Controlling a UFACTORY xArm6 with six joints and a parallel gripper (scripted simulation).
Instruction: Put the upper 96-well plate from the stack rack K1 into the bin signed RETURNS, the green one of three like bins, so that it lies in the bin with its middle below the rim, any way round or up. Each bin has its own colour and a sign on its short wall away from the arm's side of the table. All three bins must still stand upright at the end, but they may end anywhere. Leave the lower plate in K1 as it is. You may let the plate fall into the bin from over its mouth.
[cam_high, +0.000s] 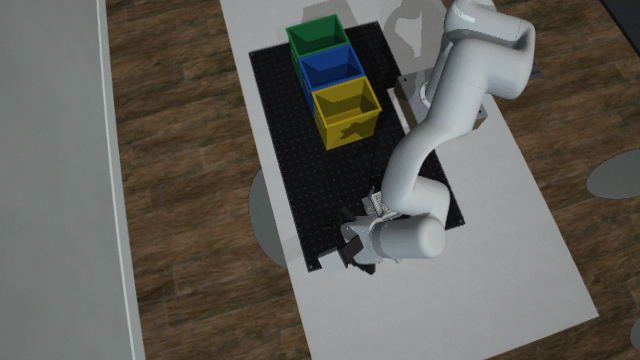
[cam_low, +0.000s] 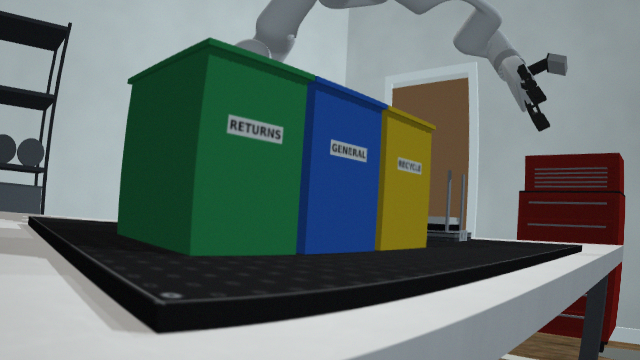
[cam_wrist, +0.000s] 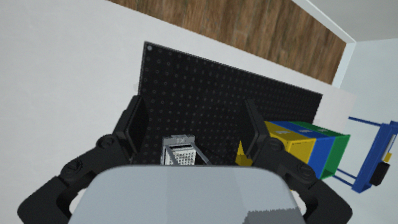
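The white 96-well plate is 230 mm behind my hand, 110 mm to the right of it and 240 mm below it. Round my hand: yellow recycle bin (170 mm behind, 410 mm to the right, 190 mm below); then dark plate (230 mm behind, 110 mm to the right, 250 mm below); then blue general bin (160 mm behind, 540 mm to the right, 190 mm below).
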